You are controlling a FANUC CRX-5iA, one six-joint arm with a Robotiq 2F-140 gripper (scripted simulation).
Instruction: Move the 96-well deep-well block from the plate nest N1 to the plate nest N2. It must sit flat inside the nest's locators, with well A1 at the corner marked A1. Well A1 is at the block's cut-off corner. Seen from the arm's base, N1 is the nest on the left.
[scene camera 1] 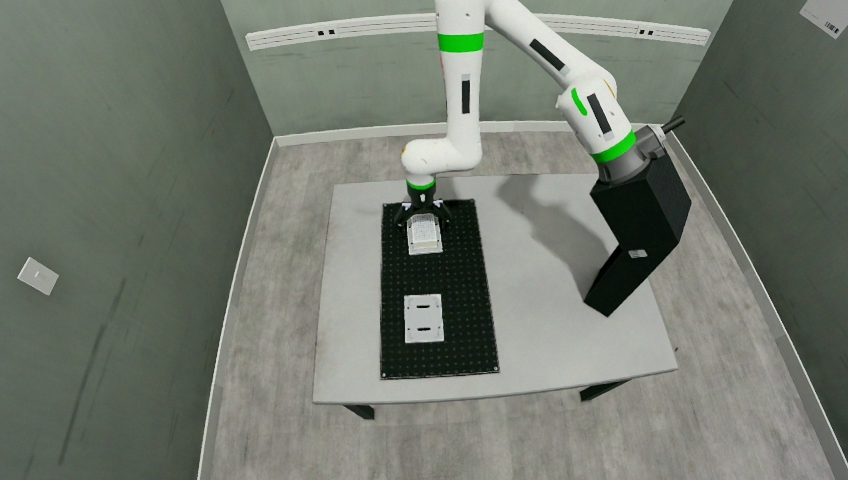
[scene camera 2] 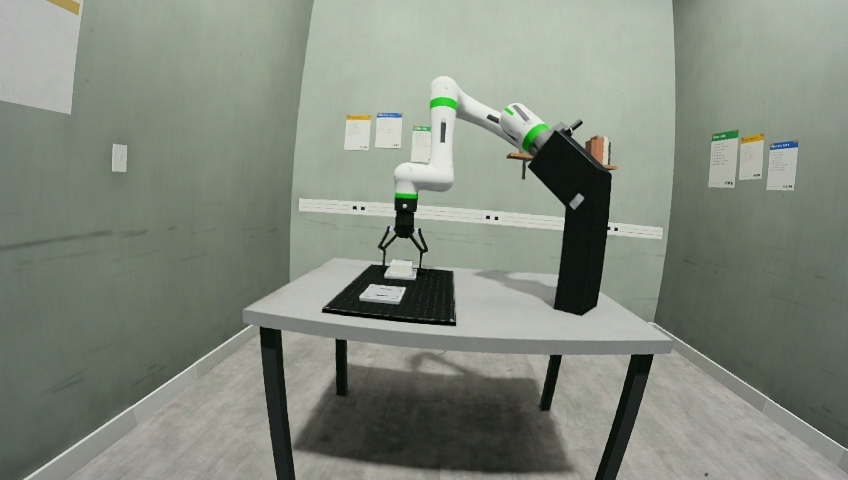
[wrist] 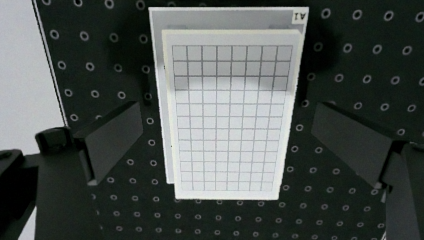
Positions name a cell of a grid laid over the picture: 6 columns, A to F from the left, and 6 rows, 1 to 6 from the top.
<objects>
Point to a white 96-well deep-well block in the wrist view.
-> D3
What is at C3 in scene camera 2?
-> The gripper.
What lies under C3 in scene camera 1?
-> The gripper.
</objects>
